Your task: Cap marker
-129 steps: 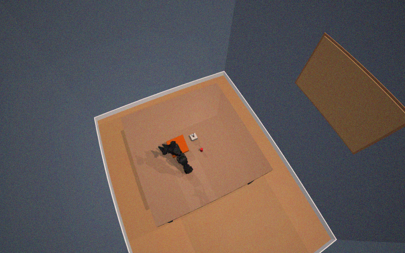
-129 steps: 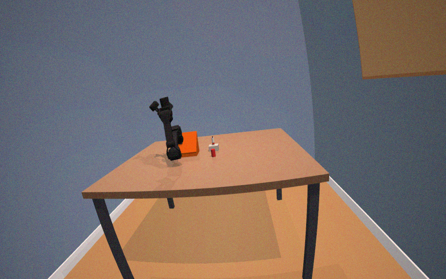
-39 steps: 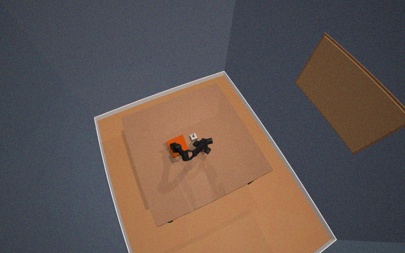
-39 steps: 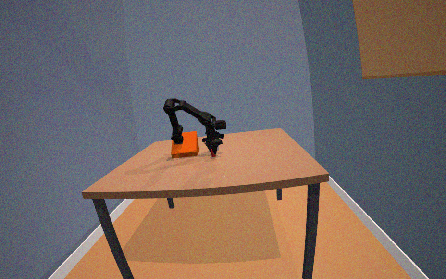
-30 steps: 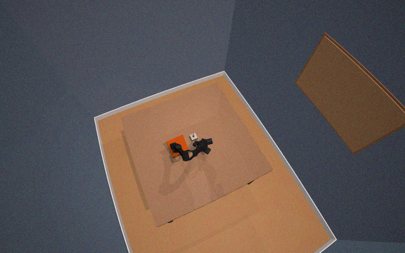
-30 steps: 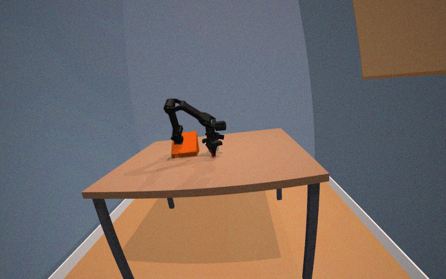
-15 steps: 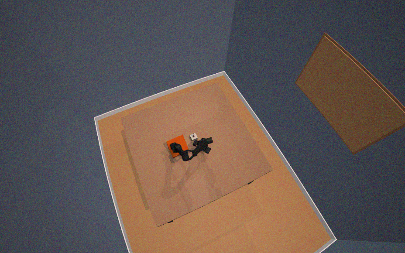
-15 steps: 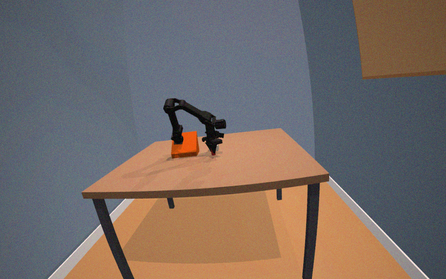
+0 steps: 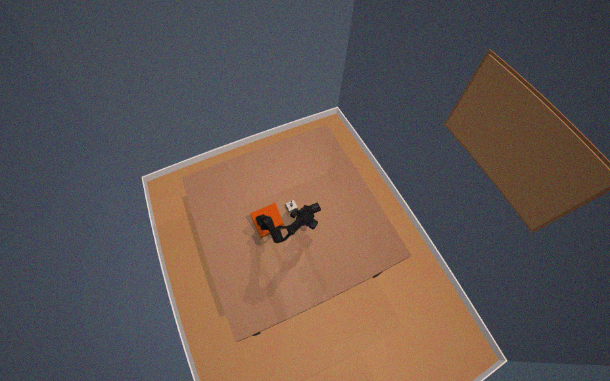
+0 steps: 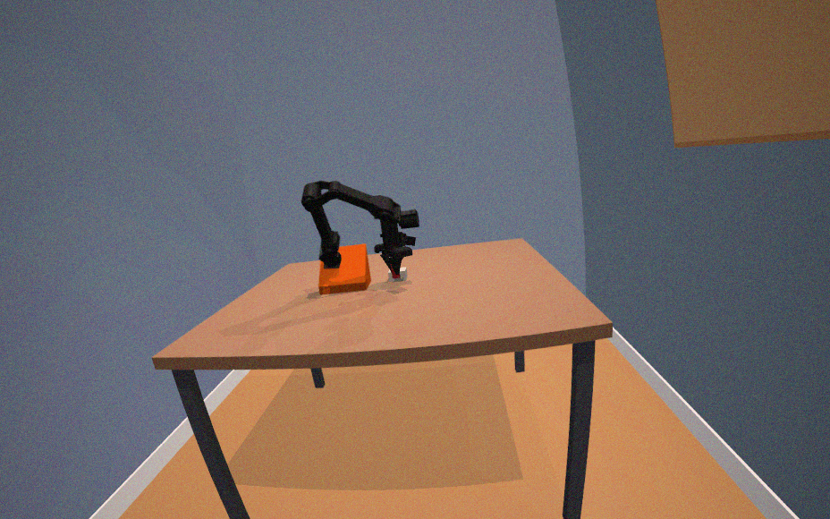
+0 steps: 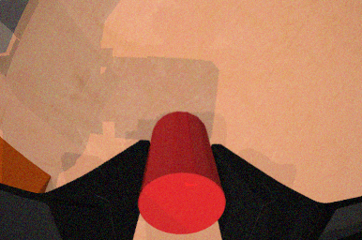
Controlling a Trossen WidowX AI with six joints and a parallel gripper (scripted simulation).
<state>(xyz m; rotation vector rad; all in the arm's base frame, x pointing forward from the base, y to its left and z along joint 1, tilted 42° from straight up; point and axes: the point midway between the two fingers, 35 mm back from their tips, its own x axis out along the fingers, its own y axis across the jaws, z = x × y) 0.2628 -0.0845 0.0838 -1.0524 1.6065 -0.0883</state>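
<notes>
My gripper tip is 2 cm past the white holder block, 17 cm to the right of it and 4 cm above it. From my gripper tip the other things lie so: red cap: 1 cm above.
</notes>
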